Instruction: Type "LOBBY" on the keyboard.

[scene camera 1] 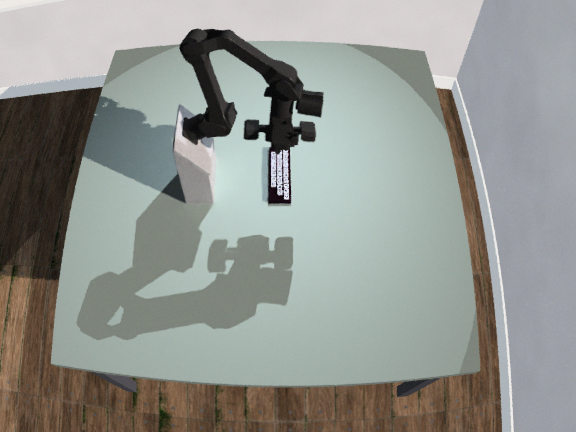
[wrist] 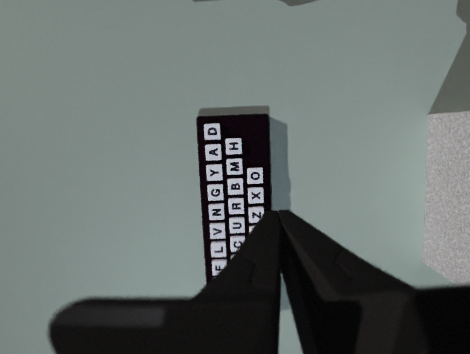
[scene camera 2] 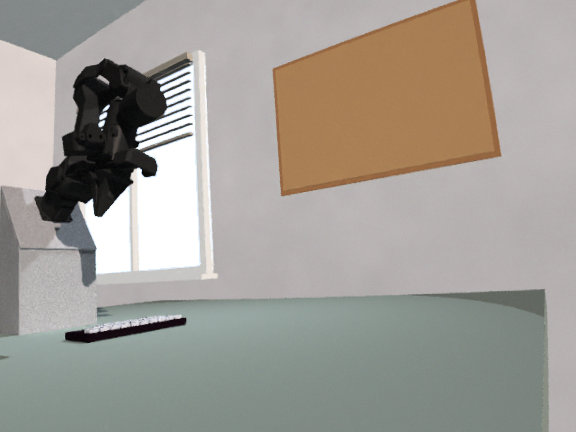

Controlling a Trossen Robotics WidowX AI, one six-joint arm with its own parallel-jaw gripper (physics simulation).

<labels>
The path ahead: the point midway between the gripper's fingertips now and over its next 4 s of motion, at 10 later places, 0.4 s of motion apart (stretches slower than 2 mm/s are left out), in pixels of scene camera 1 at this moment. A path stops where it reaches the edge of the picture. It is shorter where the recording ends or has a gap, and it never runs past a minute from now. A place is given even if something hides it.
My gripper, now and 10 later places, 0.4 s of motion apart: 277, 153; 278, 144; 269, 154; 276, 164; 276, 165; 281, 165; 283, 164; 284, 167; 284, 169; 283, 169; 285, 164
</labels>
